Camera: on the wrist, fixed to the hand. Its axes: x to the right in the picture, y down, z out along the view.
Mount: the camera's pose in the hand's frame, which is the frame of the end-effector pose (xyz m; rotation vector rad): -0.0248 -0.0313 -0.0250 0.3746 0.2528 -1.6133
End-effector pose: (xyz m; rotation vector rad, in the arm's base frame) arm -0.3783 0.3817 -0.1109 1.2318 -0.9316 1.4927
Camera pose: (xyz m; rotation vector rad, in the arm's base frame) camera -0.3534 0.4084 -0.1407 1.3750 0.5770 0.4155
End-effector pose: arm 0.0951 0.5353 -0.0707 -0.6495 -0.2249 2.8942
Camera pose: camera 0.1321 0.5637 -0.0772 -0.4010 -0.0767 1.2409
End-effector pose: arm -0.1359 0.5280 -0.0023 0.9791 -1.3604 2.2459
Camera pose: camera -0.1093 0.5665 -0.0074 1.1525 0.1719 1.1832
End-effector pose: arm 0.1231 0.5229 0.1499 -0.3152 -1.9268 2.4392
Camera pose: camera 0.1481 0.5510 0.1783 0.6534 -0.8045 1.3797
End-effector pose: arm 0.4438 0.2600 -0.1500 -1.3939 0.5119 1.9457
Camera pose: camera 0.4878 0.2578 -0.1334 -1.1171 -0.1894 0.3484
